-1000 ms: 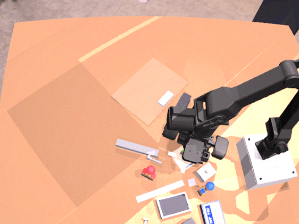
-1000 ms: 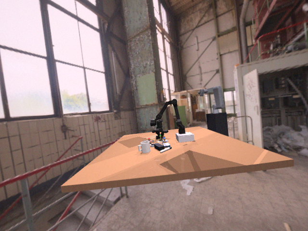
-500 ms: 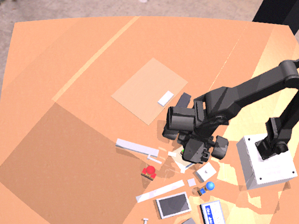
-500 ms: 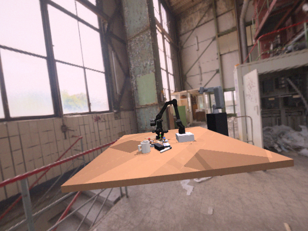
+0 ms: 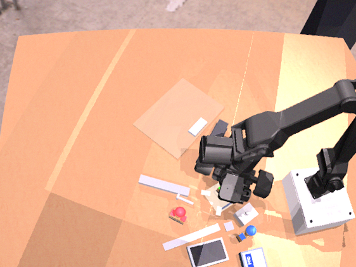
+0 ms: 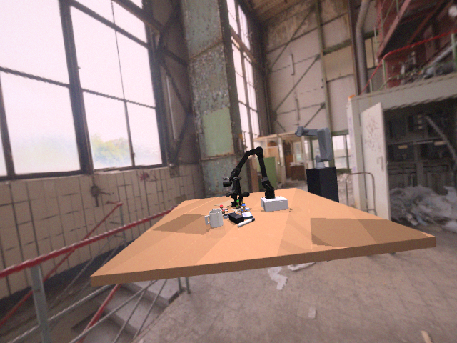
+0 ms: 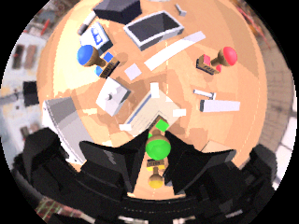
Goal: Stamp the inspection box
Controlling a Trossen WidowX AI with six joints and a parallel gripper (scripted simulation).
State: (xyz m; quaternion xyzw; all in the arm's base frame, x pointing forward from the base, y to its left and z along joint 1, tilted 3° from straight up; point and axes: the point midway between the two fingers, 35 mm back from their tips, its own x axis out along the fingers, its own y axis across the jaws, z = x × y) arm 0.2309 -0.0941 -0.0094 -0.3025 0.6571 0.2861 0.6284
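My gripper tip is now 3 cm above the white card and 1 cm to the right of it. Also, from my gripper tip: white box (9 cm to the left, 3 cm behind, 1 cm below); then yellow stamp (8 cm to the right, 6 cm behind, 1 cm below); then green-knobbed stamp (right at my gripper tip).
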